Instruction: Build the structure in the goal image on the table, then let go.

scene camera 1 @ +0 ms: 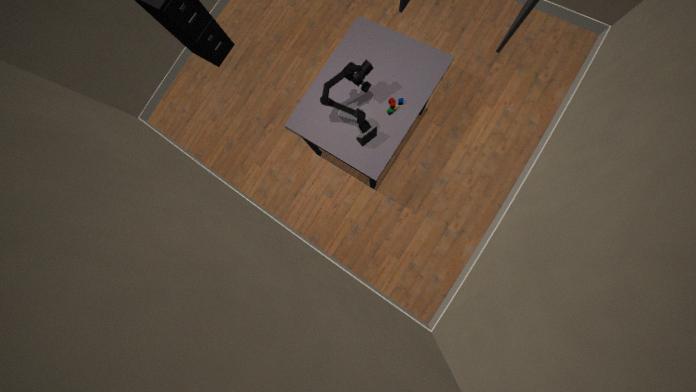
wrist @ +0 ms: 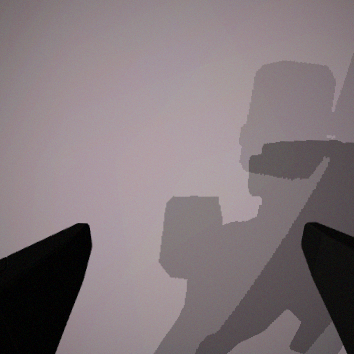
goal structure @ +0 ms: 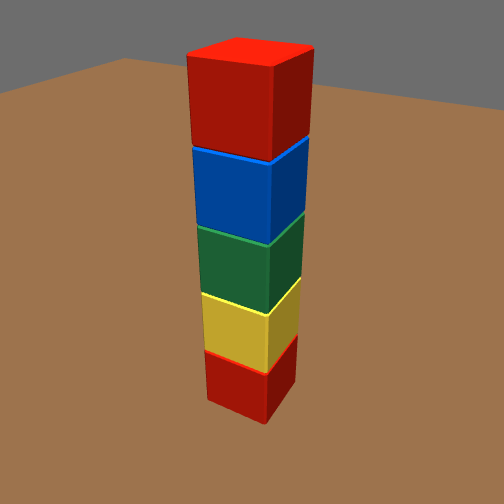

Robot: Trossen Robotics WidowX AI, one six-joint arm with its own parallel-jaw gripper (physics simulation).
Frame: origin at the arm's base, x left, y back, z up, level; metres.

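Seen in the pictures: gripper, fingertip midpoint: (wrist: 197, 235); arm's base, origin of the base link: (scene camera 1: 366, 130).
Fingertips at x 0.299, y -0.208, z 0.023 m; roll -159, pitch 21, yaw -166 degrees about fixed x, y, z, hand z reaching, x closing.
Pixels of each thing's top centre, then the offset from my fingertips to it. Level surfaces: height alone.
- red piece, middle of its top: (scene camera 1: 393, 103) dx -0.295, dy -0.068, dz -0.038 m
- blue block, middle of its top: (scene camera 1: 401, 100) dx -0.307, dy -0.147, dz -0.071 m
- green block, middle of its top: (scene camera 1: 390, 110) dx -0.302, dy -0.037, dz -0.071 m
- partly hidden yellow piece, middle of its top: (scene camera 1: 394, 106) dx -0.305, dy -0.078, dz -0.071 m
- grey table, its level: dz -0.104 m
In the scene view a red piece (scene camera 1: 392, 102), a blue block (scene camera 1: 401, 101), a green block (scene camera 1: 390, 111) and a partly hidden yellow piece (scene camera 1: 395, 107) form a small cluster near the table's right edge. The blue block is a little apart from the red. Whether the red is one block or two, and whether any are stacked, is too small to tell. My gripper (scene camera 1: 366, 87) (wrist: 197, 235) is open and empty, raised above the table to the left of the cluster. No block shows in the wrist view.
The grey table (scene camera 1: 400, 50) carries the black arm, whose base (scene camera 1: 367, 136) stands near the lower table edge. Arm shadows fall across the table top in both views. A black cabinet (scene camera 1: 205, 37) stands on the floor to the upper left, away from the table.
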